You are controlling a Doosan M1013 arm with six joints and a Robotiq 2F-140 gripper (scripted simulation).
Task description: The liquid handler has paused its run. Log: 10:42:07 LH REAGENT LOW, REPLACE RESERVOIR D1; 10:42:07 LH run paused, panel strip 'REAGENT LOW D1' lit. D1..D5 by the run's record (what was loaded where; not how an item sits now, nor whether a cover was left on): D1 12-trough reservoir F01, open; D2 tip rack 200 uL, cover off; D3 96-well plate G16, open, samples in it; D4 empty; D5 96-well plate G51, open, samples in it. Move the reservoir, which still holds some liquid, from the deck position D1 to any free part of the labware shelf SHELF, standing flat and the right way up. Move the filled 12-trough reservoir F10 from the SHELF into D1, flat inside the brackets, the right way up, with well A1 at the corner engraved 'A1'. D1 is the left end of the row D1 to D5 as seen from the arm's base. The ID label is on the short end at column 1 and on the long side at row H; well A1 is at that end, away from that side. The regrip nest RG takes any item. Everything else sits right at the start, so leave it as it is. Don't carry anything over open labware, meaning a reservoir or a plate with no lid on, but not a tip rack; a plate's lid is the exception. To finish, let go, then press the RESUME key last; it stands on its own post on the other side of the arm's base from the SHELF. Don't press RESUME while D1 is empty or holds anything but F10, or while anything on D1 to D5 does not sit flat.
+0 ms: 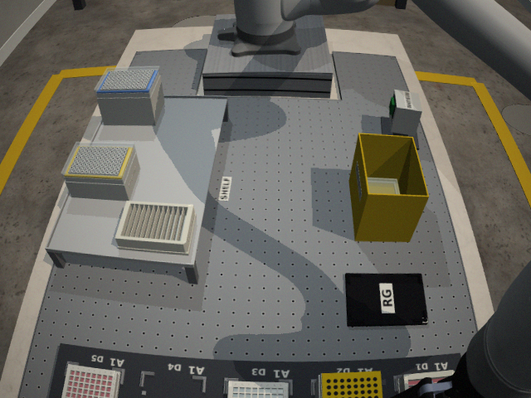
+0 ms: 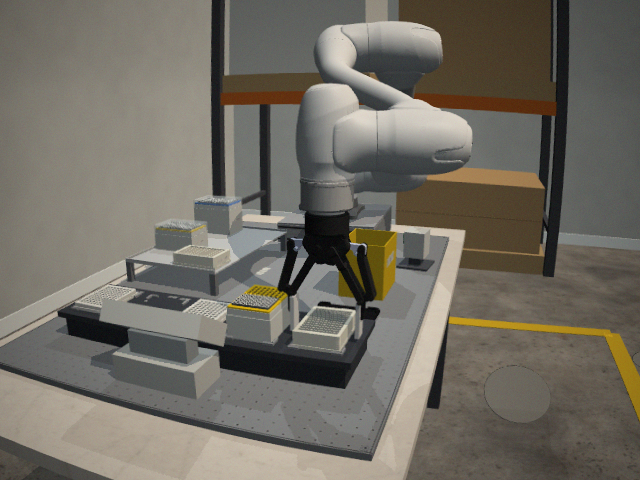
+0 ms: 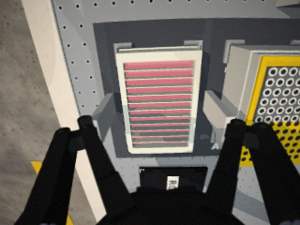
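Right now my hand is 2 cm above the cream 12-trough reservoir. Round my hand: yellow bin 44 cm behind, 4 cm below; black RG nest 23 cm behind, 8 cm below, 2 cm to the right; yellow tip rack 13 cm to the right, 2 cm above, 1 cm behind.
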